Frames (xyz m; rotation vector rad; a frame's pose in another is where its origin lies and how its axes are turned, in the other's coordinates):
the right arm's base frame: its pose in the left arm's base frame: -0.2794 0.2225 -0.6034 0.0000 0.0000 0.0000
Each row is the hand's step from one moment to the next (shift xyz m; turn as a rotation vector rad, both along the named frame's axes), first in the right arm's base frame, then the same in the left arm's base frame.
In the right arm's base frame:
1: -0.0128 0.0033 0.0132 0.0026 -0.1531 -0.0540
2: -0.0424 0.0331 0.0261 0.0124 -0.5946 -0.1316
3: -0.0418 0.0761 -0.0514 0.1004 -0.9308 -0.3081
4: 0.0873 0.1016 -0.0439 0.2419 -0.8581 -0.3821
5: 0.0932 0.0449 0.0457 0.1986 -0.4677 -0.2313
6: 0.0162 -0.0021 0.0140 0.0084 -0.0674 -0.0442
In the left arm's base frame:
1: -0.0128 0.0033 0.0132 0.0026 -0.1531 -0.0540
2: -0.0424 0.0331 0.0261 0.0124 -0.5946 -0.1316
3: -0.0418 0.0761 -0.0514 0.1004 -0.9308 -0.3081
4: 0.0873 0.1016 -0.0439 0.2419 -0.8581 -0.3821
5: 0.0932 0.0449 0.0457 0.1986 -0.4677 -0.2313
6: 0.0162 -0.0021 0.0140 0.0084 -0.0674 -0.0442

